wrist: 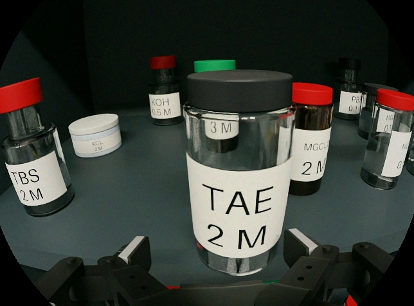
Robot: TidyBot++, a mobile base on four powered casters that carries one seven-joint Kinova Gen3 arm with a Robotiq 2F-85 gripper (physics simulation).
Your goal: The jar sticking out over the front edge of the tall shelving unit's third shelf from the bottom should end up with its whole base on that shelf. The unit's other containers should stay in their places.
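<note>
The jar labelled TAE 2 M point(239, 192), clear glass with a dark grey lid, stands upright in the middle of the wrist view, very near the camera. Its base is at the front edge of the shelf point(145, 200); how far it sticks out is hard to tell from here. My gripper point(217, 249) is open, with one fingertip low on the left of the jar and the other low on its right. The fingers do not grip the jar. The right fingertip looks nearer to the jar's side than the left one.
At left stand a red-capped TBS bottle point(37, 175) and a low white KCL tub point(96, 136). Behind are a KOH bottle point(165, 102) and a green-lidded container point(214, 65). A brown MGCL jar point(307, 150) stands close behind right; a red-lidded clear jar point(382, 150) and a black-capped PBS bottle point(348, 97) stand farther right.
</note>
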